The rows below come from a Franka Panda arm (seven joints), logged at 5 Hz.
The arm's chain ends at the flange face. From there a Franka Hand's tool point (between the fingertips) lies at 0.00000 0.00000 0.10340 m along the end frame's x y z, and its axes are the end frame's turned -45 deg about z.
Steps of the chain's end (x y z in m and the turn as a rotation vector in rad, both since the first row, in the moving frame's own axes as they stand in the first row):
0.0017 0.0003 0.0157 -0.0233 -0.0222 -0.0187
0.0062 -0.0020 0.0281 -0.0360 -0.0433 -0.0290
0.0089 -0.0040 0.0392 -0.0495 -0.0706 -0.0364
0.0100 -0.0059 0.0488 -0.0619 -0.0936 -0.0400
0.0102 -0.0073 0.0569 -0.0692 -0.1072 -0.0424
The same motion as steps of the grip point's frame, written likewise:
-0.0023 0.0015 0.0156 -0.0008 -0.0322 -0.0187
0.0000 0.0025 0.0279 0.0052 -0.0561 -0.0290
0.0003 0.0021 0.0388 0.0149 -0.0849 -0.0364
-0.0001 0.0008 0.0481 0.0224 -0.1100 -0.0400
-0.0005 -0.0004 0.0561 0.0269 -0.1247 -0.0424

